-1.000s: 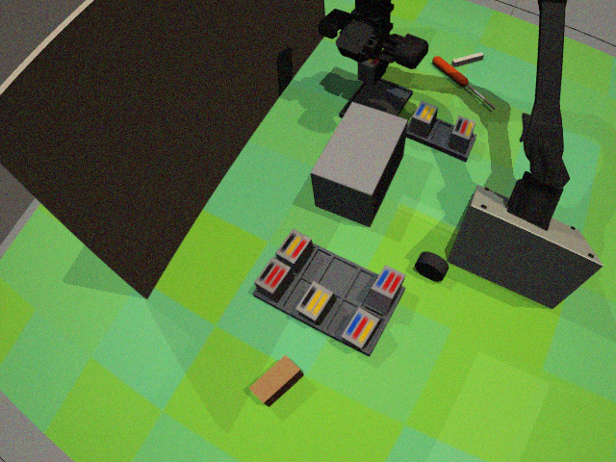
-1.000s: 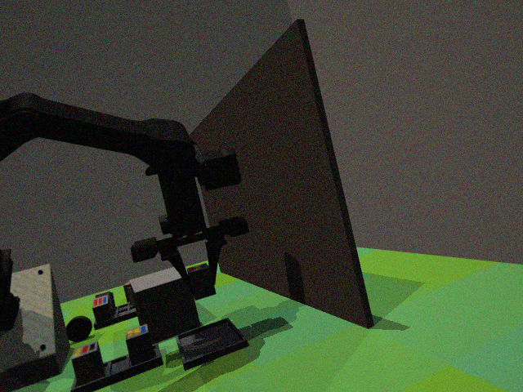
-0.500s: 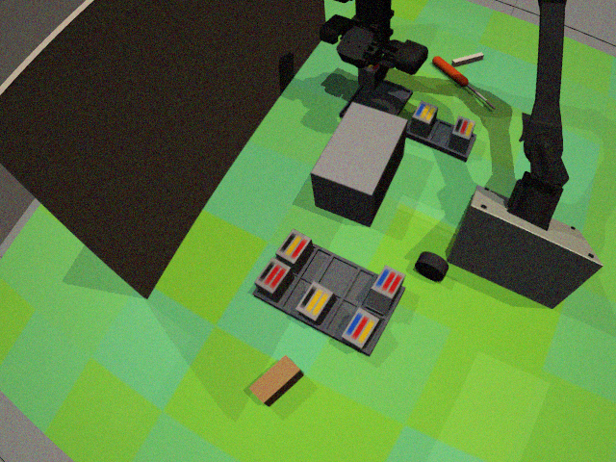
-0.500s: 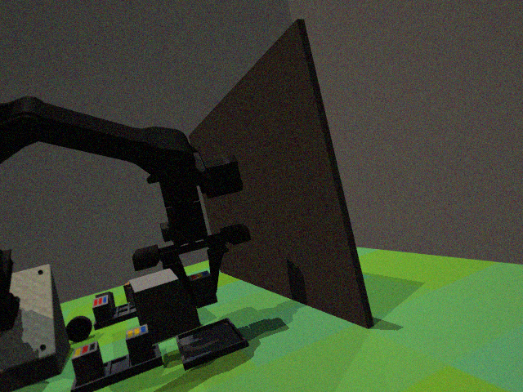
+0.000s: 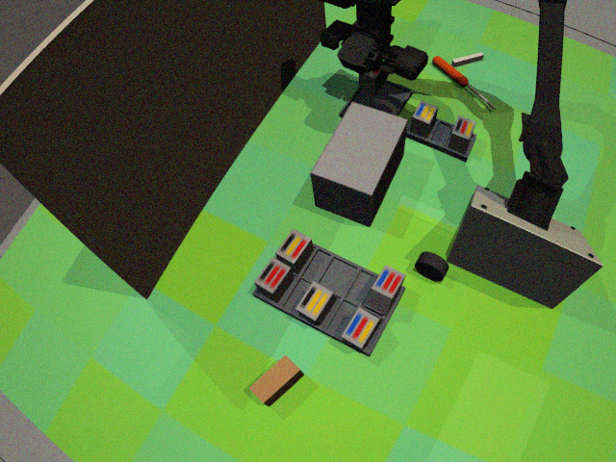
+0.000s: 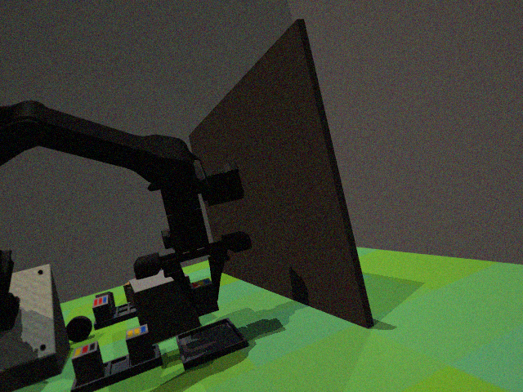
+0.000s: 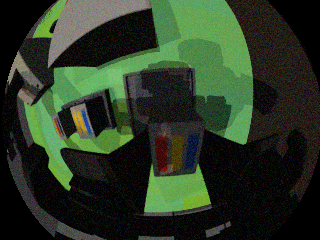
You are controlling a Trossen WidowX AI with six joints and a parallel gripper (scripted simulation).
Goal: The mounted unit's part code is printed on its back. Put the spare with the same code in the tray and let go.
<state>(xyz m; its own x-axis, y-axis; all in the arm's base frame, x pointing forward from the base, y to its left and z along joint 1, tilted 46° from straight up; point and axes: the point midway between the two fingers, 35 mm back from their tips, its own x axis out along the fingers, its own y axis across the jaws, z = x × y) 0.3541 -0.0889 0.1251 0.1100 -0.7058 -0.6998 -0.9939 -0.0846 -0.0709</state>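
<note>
Now: the tray 6 cm below my gripper tip and 1 cm behind it. The rest, counted from my gripper tip: rack (15 cm behind, 6 cm below); then mounted unit (17 cm to the left, 8 cm behind, 1 cm below); then tall dark panel (20 cm to the left, 16 cm ahead, 16 cm above).
</note>
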